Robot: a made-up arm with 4 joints.
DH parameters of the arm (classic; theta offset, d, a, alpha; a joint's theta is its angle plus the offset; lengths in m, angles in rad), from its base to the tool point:
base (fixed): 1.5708 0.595 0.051 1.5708
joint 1: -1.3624 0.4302 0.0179 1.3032
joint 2: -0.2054 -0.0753 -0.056 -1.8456
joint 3: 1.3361 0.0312 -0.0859 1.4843
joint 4: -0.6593 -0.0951 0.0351 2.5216
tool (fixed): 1.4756 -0.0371 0 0
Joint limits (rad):
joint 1: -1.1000..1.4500
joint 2: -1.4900..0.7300
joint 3: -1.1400..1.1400
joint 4: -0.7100..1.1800
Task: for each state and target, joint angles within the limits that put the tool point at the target. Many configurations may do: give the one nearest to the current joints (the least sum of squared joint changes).
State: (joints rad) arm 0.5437 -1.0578 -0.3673 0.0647
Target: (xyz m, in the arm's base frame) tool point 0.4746 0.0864 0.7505
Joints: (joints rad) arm 0.6725 -0.4376 -0.9907 0.0691
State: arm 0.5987 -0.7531 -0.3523 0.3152
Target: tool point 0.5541 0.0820 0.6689
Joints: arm 0.8694 -0.7302 0.1287 0.8086
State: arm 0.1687 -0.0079 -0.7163 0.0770
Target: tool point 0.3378 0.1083 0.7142
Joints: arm 0.2049 0.7300 -1.0096 -0.2684
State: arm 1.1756 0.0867 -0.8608 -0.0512
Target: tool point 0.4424 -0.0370 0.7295
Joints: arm 1.2828 -0.0643 -0.8900 0.0746
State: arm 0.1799 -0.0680 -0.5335 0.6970
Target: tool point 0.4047 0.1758 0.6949
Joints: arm -0.3577 0.3946 -0.7212 0.4200
